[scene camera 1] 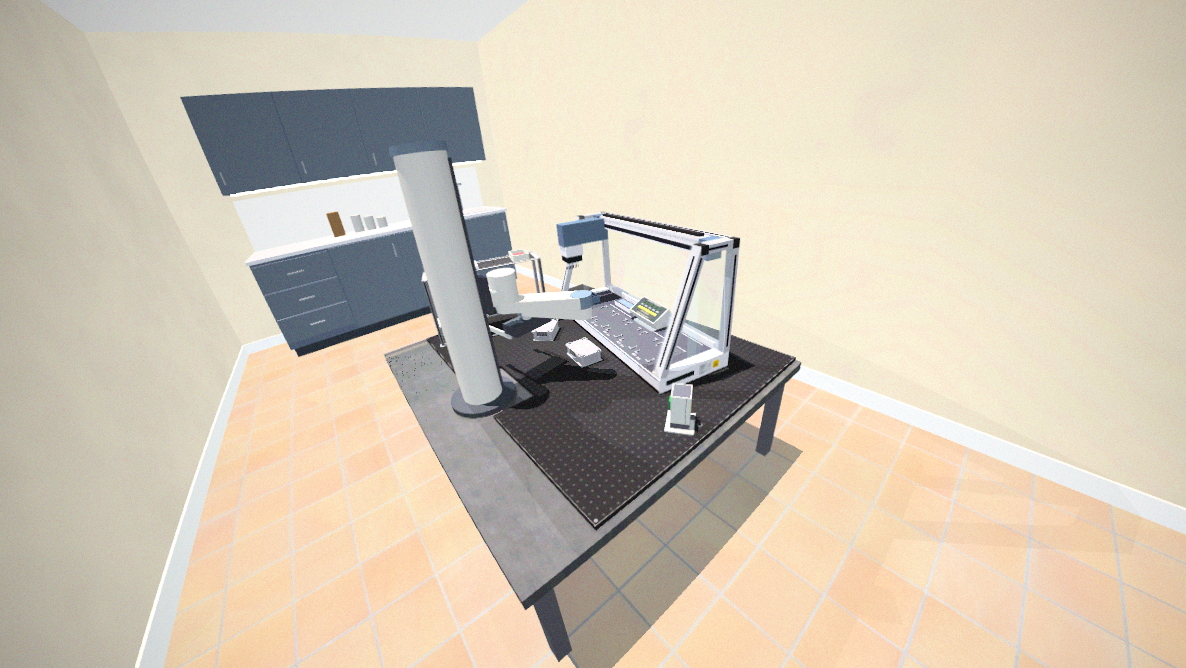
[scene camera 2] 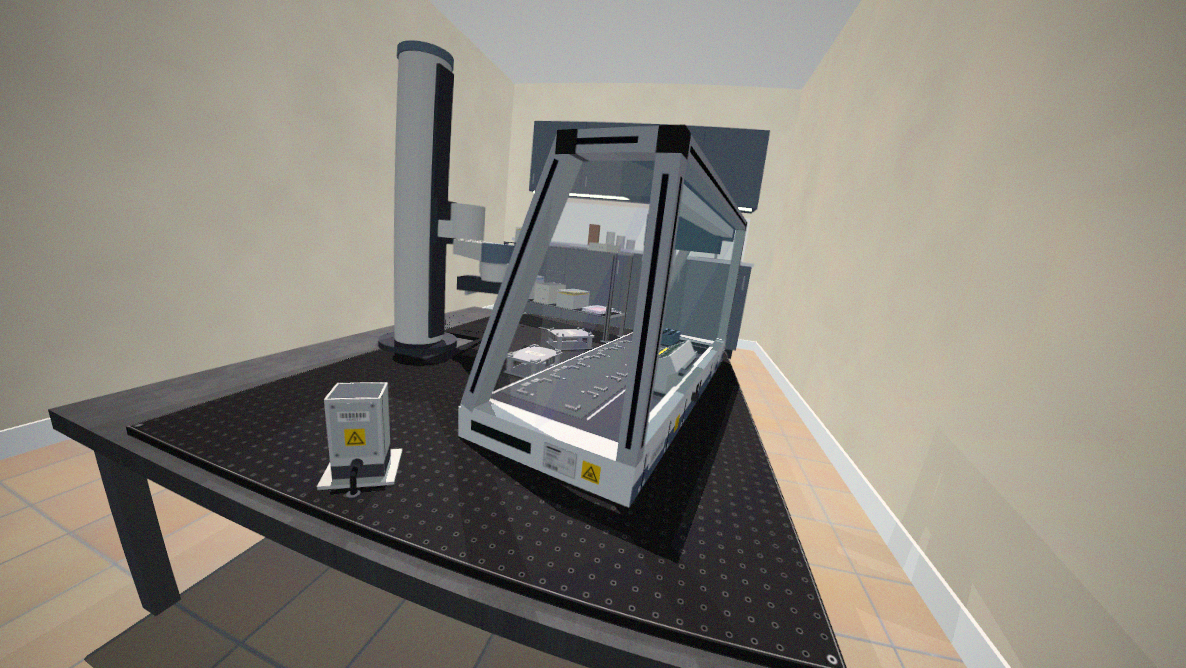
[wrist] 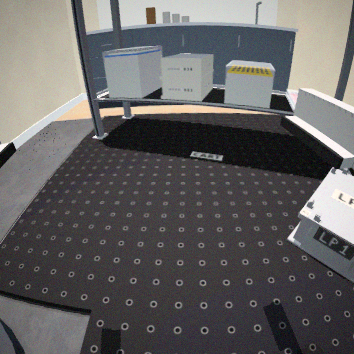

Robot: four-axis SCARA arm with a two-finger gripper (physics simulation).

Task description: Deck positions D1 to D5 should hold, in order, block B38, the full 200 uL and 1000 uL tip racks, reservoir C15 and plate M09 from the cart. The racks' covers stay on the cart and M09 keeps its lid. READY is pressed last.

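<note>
In the wrist view, my gripper (wrist: 146, 111) is open and empty, its fingers at the left and right edges, low in front of the cart. On the cart's lower shelf stand a blue-striped box (wrist: 131, 75), block B38 (wrist: 187, 69) on top of another grey block (wrist: 186, 89), and a yellow-striped box (wrist: 249, 89) (scene camera 2: 572, 298). A pink-topped plate (scene camera 2: 595, 309) lies beyond them. Reservoir C15 (scene camera 1: 519, 254), small and reddish inside, stands on the cart's top shelf. M09 cannot be made out. The brackets of the deck (scene camera 1: 628, 338) (scene camera 2: 554, 387) hold no labware where visible. READY is not readable.
Stand LP1 (wrist: 327, 210) (scene camera 1: 545, 331) is at the wrist view's right. Another white stand (scene camera 1: 583, 351) (scene camera 2: 535, 356) is beside the framed deck. A panel (scene camera 1: 651, 312) stands at the deck's rear. A grey device (scene camera 1: 681, 406) (scene camera 2: 356, 423) is near the table's edge. Cart posts (wrist: 89, 75) flank the shelf.
</note>
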